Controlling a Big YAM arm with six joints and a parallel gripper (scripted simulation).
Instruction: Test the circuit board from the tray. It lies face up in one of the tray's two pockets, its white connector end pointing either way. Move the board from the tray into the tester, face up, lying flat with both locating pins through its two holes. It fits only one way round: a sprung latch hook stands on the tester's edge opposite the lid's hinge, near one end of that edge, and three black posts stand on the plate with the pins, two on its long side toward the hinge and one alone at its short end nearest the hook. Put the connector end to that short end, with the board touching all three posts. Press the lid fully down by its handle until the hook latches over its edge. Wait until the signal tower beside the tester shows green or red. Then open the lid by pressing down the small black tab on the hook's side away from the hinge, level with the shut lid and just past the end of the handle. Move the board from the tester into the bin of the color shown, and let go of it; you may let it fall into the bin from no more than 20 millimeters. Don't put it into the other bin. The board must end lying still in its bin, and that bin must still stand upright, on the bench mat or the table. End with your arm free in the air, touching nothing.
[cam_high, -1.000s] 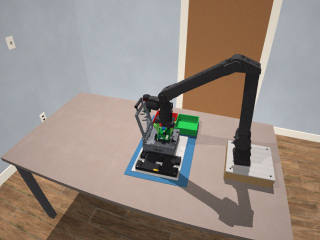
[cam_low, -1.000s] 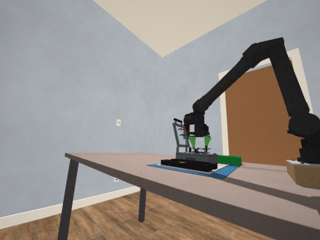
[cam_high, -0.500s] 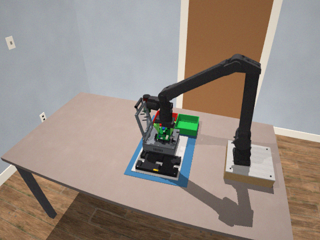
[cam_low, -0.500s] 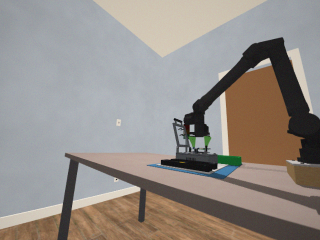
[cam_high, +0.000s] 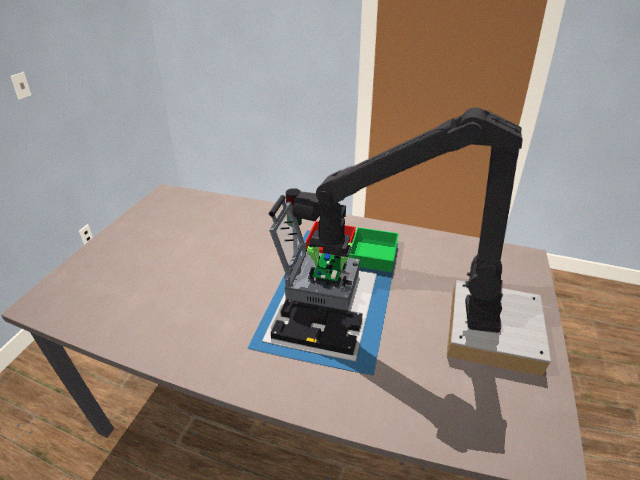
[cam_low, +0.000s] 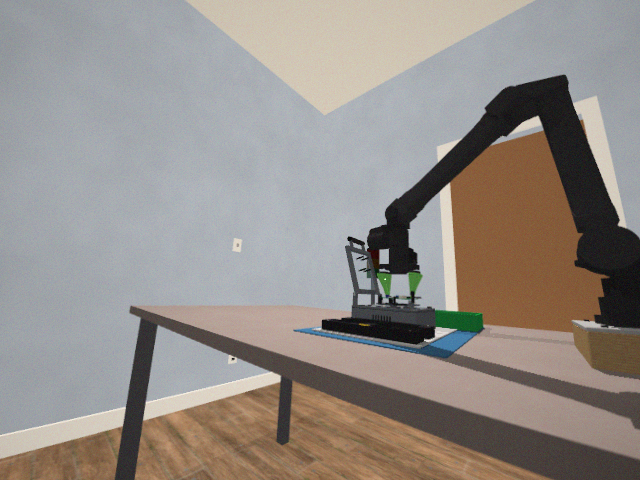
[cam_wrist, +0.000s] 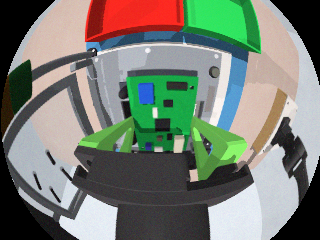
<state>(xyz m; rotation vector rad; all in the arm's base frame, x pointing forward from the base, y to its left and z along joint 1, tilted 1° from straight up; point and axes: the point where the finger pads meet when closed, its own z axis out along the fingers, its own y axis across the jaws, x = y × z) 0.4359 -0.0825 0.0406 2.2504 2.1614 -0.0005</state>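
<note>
My hand is right at the green circuit board. From my hand the other things lie so: red bin: 200 mm to the right, 80 mm below, 40 mm ahead; tester plate: 20 mm below, 10 mm to the left, 10 mm ahead; tester lid: 120 mm ahead, 90 mm above.
</note>
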